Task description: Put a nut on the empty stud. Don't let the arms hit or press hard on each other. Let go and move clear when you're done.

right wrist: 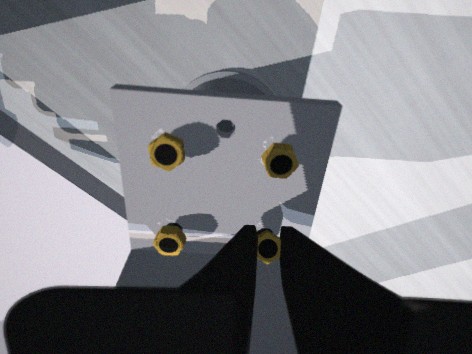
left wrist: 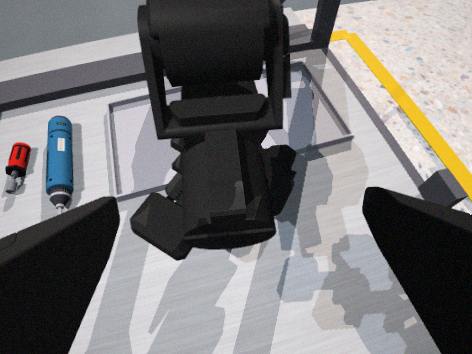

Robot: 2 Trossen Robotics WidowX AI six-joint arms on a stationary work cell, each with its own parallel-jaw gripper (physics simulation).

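Places are measured from the left arm's base along level axes (x left, y down, z back), in metres.
Pixels of known places: left gripper, between the fingertips: (left wrist: pixel 242 204); right gripper, between the fingertips: (right wrist: pixel 267 237).
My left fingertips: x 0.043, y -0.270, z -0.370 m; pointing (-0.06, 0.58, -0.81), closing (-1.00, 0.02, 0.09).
Note:
Behind a point stands the place of what it marks.
A grey plate (right wrist: pixel 210 192) {x 0.050, y -0.012, z -0.513 m} in the right wrist view carries brass nuts at its upper left (right wrist: pixel 166 152) {x 0.027, y -0.021, z -0.511 m}, upper right (right wrist: pixel 280 161) {x 0.049, y -0.021, z -0.485 m} and lower left (right wrist: pixel 170 241) {x 0.054, y -0.021, z -0.533 m}. My right gripper (right wrist: pixel 267 237) {x 0.075, y -0.017, z -0.506 m} is shut on a brass nut (right wrist: pixel 268 248) {x 0.076, y -0.022, z -0.506 m} at the plate's lower right. A bit of dark stud shows just behind this nut; how far the nut is over it I cannot tell. A small dark round piece (right wrist: pixel 225 128) {x 0.034, y -0.009, z -0.495 m} sits near the plate's top middle. My left gripper is open and empty. The plate and nuts do not show in the left wrist view.
The other arm (left wrist: pixel 215 170) {x 0.051, y -0.229, z -0.412 m} fills the middle of the left wrist view, beyond and between the open fingers. A shallow tray (left wrist: pixel 114 150) {x 0.229, y 0.051, z -0.665 m} lies behind it. A blue tool (left wrist: pixel 60 155) {x 0.305, y 0.017, z -0.641 m} and a red-handled tool (left wrist: pixel 19 157) {x 0.389, y 0.029, z -0.659 m} lie at the left. A dark table edge runs along the right.

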